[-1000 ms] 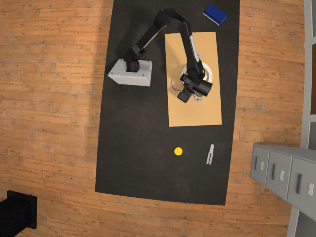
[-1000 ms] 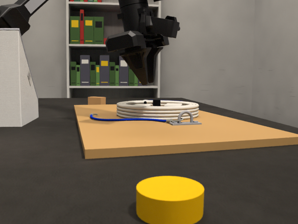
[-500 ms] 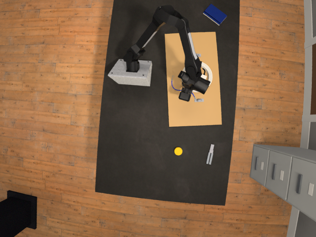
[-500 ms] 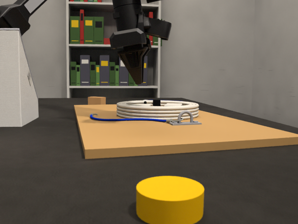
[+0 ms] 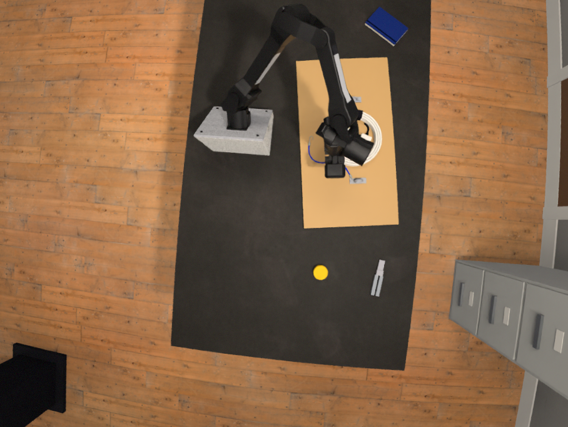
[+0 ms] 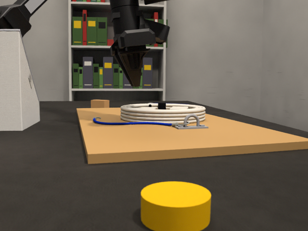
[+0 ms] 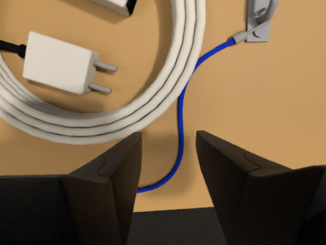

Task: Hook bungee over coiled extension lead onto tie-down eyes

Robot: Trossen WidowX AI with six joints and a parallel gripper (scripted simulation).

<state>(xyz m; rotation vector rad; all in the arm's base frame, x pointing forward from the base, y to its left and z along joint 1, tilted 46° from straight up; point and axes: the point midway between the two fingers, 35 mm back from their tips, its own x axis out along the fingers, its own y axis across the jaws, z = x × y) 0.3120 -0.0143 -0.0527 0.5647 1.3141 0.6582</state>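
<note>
The tan board lies 50 mm ahead of my hand, 70 mm to the left of it and 120 mm below it. The rest, counted from my hand: block: 90 mm behind, 480 mm to the left, 110 mm below; yellow puck: 10 mm ahead, 410 mm to the right, 110 mm below; grey clip: 220 mm ahead, 400 mm to the right, 120 mm below.
</note>
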